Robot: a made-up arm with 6 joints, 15 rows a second.
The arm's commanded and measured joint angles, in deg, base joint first. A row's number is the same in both.
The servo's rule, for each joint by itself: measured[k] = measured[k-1] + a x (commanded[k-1-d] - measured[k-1]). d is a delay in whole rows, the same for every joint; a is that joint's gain. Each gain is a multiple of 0.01, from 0.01 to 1. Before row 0 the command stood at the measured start. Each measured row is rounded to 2 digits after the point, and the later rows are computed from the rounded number. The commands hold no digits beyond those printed.
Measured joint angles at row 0:
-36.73, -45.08, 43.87, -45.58, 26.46, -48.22
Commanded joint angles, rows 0 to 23:
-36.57, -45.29, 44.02, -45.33, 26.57, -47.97
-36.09, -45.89, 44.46, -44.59, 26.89, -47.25
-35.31, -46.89, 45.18, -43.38, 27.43, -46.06
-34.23, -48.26, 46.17, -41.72, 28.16, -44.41
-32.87, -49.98, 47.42, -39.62, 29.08, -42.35
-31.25, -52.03, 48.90, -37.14, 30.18, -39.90
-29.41, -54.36, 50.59, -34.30, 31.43, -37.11
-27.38, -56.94, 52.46, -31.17, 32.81, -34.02
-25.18, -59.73, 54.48, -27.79, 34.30, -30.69
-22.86, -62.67, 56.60, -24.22, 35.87, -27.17
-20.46, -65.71, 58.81, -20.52, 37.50, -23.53
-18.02, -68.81, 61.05, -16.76, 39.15, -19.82
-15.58, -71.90, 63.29, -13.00, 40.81, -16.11
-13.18, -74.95, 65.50, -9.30, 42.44, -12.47
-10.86, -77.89, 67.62, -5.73, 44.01, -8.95
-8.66, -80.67, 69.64, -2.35, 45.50, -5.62
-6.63, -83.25, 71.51, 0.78, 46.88, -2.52
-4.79, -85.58, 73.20, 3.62, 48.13, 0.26
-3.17, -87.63, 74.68, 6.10, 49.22, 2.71
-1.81, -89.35, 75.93, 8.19, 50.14, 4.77
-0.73, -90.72, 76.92, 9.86, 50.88, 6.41
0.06, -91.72, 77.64, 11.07, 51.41, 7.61
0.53, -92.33, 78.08, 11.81, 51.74, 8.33
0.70, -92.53, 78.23, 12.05, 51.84, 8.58
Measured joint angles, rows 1 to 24:
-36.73, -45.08, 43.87, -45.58, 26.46, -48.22
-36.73, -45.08, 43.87, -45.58, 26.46, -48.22
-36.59, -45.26, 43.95, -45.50, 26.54, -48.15
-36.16, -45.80, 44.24, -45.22, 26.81, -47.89
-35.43, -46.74, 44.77, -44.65, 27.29, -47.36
-34.40, -48.05, 45.55, -43.74, 27.96, -46.50
-33.08, -49.71, 46.60, -42.46, 28.82, -45.30
-31.51, -51.71, 47.89, -40.81, 29.87, -43.73
-29.70, -53.99, 49.40, -38.79, 31.07, -41.81
-27.70, -56.53, 51.11, -36.43, 32.41, -39.55
-25.53, -59.28, 53.00, -33.75, 33.87, -36.98
-23.23, -62.20, 55.02, -30.80, 35.41, -34.14
-20.85, -65.22, 57.14, -27.61, 37.02, -31.06
-18.42, -68.31, 59.33, -24.25, 38.66, -27.80
-15.98, -71.40, 61.55, -20.76, 40.32, -24.41
-13.57, -74.45, 63.76, -17.21, 41.95, -20.95
-11.24, -77.41, 65.92, -13.65, 43.54, -17.47
-9.02, -80.21, 68.00, -10.15, 45.05, -14.03
-6.96, -82.82, 69.97, -6.76, 46.46, -10.69
-5.09, -85.19, 71.78, -3.54, 47.75, -7.51
-3.44, -87.29, 73.40, -0.55, 48.88, -4.55
-2.04, -89.06, 74.82, 2.16, 49.85, -1.85
-0.91, -90.49, 76.00, 4.55, 50.64, 0.55
-0.08, -91.55, 76.92, 6.57, 51.23, 2.60
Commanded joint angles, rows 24 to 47:
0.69, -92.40, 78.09, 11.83, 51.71, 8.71
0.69, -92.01, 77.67, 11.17, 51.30, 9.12
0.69, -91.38, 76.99, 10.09, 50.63, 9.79
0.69, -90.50, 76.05, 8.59, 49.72, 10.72
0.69, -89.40, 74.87, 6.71, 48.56, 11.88
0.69, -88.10, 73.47, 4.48, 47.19, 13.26
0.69, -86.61, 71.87, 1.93, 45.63, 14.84
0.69, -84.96, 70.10, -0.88, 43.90, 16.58
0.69, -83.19, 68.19, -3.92, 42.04, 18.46
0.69, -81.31, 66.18, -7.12, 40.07, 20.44
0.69, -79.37, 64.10, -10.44, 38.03, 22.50
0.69, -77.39, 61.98, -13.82, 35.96, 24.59
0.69, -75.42, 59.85, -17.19, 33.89, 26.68
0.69, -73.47, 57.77, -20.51, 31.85, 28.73
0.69, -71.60, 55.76, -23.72, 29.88, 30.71
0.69, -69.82, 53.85, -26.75, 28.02, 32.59
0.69, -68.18, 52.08, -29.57, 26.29, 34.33
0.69, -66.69, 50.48, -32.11, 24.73, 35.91
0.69, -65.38, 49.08, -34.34, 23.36, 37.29
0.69, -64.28, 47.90, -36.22, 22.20, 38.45
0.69, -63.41, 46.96, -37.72, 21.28, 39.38
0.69, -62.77, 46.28, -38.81, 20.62, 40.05
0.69, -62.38, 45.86, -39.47, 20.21, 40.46
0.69, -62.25, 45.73, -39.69, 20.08, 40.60
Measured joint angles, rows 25 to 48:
0.44, -92.22, 77.57, 8.19, 51.62, 4.26
0.66, -92.49, 77.94, 9.39, 51.79, 5.51
0.69, -92.41, 78.02, 10.15, 51.73, 6.44
0.69, -92.07, 77.82, 10.47, 51.40, 7.22
0.69, -91.48, 77.36, 10.35, 50.81, 7.97
0.69, -90.64, 76.63, 9.80, 49.97, 8.77
0.69, -89.57, 75.64, 8.84, 48.88, 9.67
0.69, -88.31, 74.42, 7.49, 47.58, 10.71
0.69, -86.85, 72.99, 5.77, 46.08, 11.91
0.69, -85.22, 71.37, 3.71, 44.40, 13.26
0.69, -83.47, 69.59, 1.34, 42.58, 14.77
0.69, -81.61, 67.68, -1.28, 40.65, 16.41
0.69, -79.68, 65.68, -4.12, 38.63, 18.18
0.69, -77.71, 63.61, -7.13, 36.57, 20.04
0.69, -75.74, 61.50, -10.25, 34.51, 21.97
0.69, -73.79, 59.41, -13.43, 32.46, 23.93
0.69, -71.91, 57.37, -16.62, 30.47, 25.90
0.69, -70.11, 55.40, -19.76, 28.58, 27.84
0.69, -68.45, 53.54, -22.80, 26.82, 29.72
0.69, -66.94, 51.83, -25.69, 25.21, 31.52
0.69, -65.60, 50.29, -28.37, 23.79, 33.19
0.69, -64.46, 48.95, -30.80, 22.57, 34.72
0.69, -63.56, 47.84, -32.95, 21.58, 36.07
0.69, -62.88, 46.97, -34.77, 20.84, 37.22

